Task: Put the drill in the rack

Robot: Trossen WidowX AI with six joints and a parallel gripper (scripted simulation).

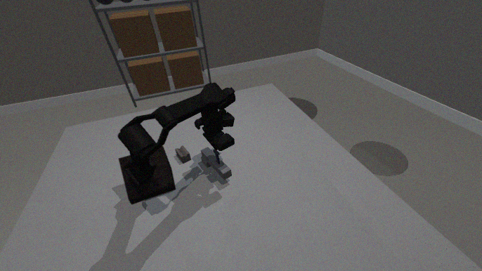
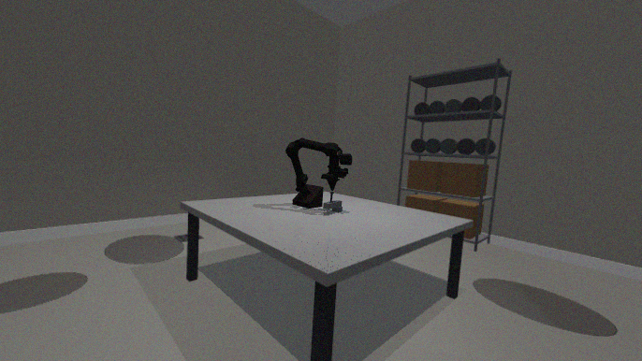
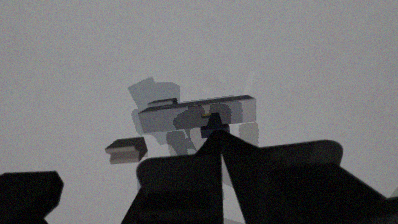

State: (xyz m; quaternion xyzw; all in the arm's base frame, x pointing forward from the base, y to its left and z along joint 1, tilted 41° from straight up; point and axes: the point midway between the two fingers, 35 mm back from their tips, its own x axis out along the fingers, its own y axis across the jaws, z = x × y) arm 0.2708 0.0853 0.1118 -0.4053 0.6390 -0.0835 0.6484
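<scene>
My gripper tip is now 40 mm above the blue key. Also, from my gripper tip: grey holder block (100 mm below, 30 mm to the left, 20 mm behind); rack (160 mm behind, 150 mm to the left, 120 mm below); drill (90 mm below, 50 mm to the left, 20 mm behind).
</scene>
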